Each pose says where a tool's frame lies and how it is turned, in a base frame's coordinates. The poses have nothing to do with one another.
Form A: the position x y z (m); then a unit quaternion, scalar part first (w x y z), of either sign.
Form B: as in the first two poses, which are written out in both.
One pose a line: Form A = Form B
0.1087, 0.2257, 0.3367, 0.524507, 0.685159, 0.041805, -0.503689 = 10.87, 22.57, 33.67, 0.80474, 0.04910, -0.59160, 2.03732
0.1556, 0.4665, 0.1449, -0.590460, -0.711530, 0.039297, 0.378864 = 15.56, 46.65, 14.49, 0.88162, -0.04869, -0.46943, 1.87834
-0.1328, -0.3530, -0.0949, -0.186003, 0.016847, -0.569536, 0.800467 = -13.28, -35.30, -9.49, -0.01715, 0.57965, -0.81468, 2.76741
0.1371, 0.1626, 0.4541, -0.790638, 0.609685, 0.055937, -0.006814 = 13.71, 16.26, 45.41, -0.99576, -0.09136, 0.01113, 1.31789
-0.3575, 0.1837, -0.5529, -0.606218, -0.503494, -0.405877, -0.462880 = -35.75, 18.37, -55.29, 0.63309, 0.51035, 0.58202, 1.83900
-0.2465, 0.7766, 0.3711, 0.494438, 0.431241, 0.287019, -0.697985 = -24.65, 77.66, 37.11, 0.49613, 0.33021, -0.80301, 2.10722
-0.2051, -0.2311, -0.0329, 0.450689, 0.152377, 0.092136, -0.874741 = -20.51, -23.11, -3.29, 0.17070, 0.10321, -0.97990, 2.20652
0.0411, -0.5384, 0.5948, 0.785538, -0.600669, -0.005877, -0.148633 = 4.11, -53.84, 59.48, -0.97068, -0.00950, -0.24019, 1.33446
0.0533, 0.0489, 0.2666, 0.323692, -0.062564, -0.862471, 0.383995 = 5.33, 4.89, 26.66, -0.06612, -0.91155, 0.40584, 2.48233
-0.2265, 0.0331, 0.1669, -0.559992, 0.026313, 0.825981, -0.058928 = -22.65, 3.31, 16.69, -0.03176, -0.99696, 0.07113, 1.95284
